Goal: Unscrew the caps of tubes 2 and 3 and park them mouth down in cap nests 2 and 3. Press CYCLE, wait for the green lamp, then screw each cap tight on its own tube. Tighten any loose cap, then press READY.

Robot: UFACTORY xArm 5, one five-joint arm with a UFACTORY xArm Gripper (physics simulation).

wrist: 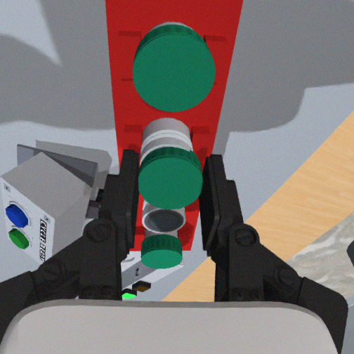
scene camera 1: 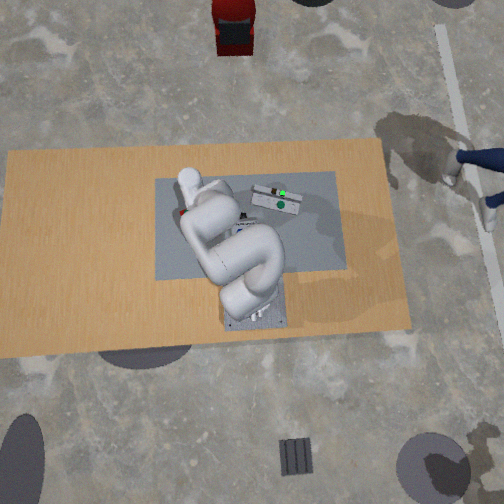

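Note:
My gripper (wrist: 170, 171) is shut on a green cap (wrist: 170, 186) in the wrist view. The held cap overlaps the near side of a clear tube (wrist: 167, 131) in the red rack (wrist: 125, 102); whether it touches the thread is unclear. A tube beyond it has a green cap (wrist: 173, 67). On the near side are an open tube (wrist: 164, 220) and another green-capped tube (wrist: 161, 252). In scene camera 1 a green cap (scene camera 1: 280, 204) sits on the pale nest block (scene camera 1: 258, 200). The green lamp (scene camera 1: 282, 193) (wrist: 129, 295) is lit. The arm hides the gripper in scene camera 1.
The button box (wrist: 47, 182) stands left of the rack in the wrist view, with a blue button (wrist: 17, 215) and a green button (wrist: 19, 238). The dark amber lamp (wrist: 142, 286) is beside the green one. The grey mat (scene camera 1: 315, 250) lies on the wooden table (scene camera 1: 75, 240).

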